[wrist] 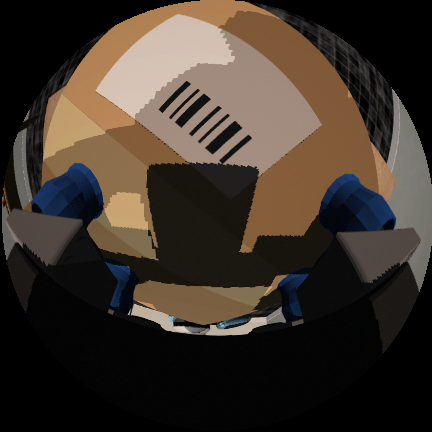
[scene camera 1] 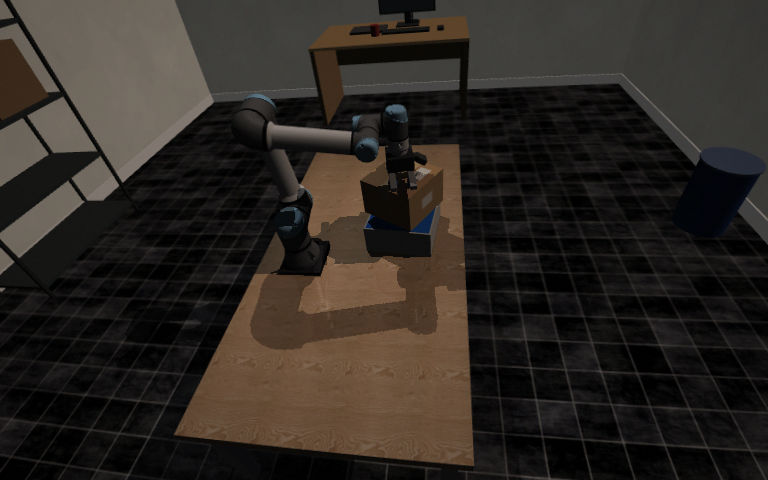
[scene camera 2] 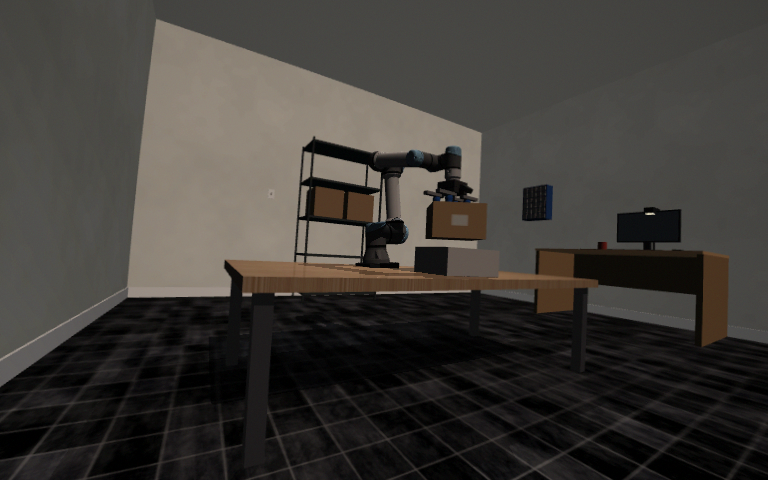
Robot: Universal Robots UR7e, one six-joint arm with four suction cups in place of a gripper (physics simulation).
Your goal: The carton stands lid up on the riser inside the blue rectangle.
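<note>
The brown carton [scene camera 1: 385, 200] [scene camera 2: 472, 225] [wrist: 330, 150] hangs lid up under my suction gripper [scene camera 1: 403, 181] [scene camera 2: 451, 198] [wrist: 212, 242]. Its taped top and white barcode label face the wrist camera, and the blue cups sit on its top. The carton looks level. In scene camera 2 a small gap shows between its bottom and the grey riser [scene camera 1: 399, 243] [scene camera 2: 472, 263] on the table. In scene camera 1 the carton overlaps the blue rectangle [scene camera 1: 382, 223] on the riser's top and is turned relative to the riser's edges. Much of the blue is hidden behind the carton.
The riser stands on the wooden table [scene camera 1: 351, 396] [scene camera 2: 339, 284], beside the arm's base [scene camera 1: 303, 260] [scene camera 2: 376, 260]. A shelf rack [scene camera 1: 45, 181] [scene camera 2: 334, 148] with boxes, a blue bin [scene camera 1: 713, 195] and a desk [scene camera 1: 339, 39] [scene camera 2: 716, 300] with a monitor stand off the table.
</note>
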